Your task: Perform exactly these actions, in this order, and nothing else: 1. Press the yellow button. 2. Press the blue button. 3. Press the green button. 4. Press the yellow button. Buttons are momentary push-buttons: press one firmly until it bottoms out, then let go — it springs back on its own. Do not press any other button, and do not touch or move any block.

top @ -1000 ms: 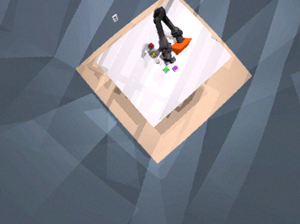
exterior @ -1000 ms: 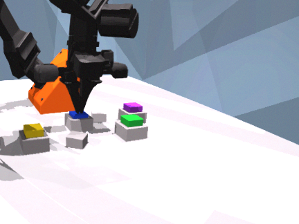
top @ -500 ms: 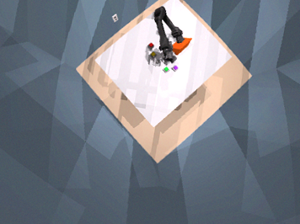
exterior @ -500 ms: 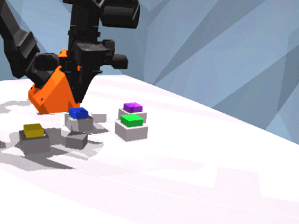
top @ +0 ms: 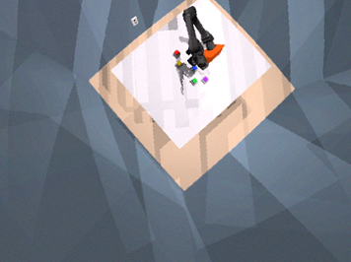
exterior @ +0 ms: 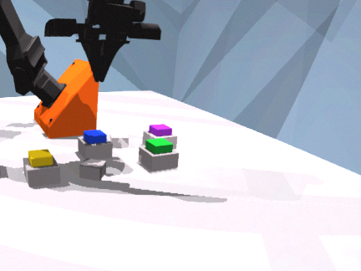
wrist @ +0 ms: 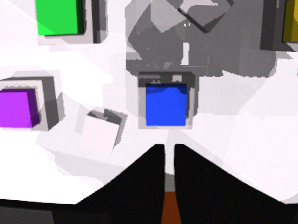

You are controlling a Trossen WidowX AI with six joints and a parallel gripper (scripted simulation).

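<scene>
My gripper tip is now 90 mm above the green button, 80 mm short of it and 70 mm to the right of it. From my gripper tip the other things lie so: purple button (130 mm to the left, 90 mm below, 10 mm ahead); then blue button (90 mm below); then small grey block (120 mm below, 70 mm ahead, 40 mm to the right).
</scene>
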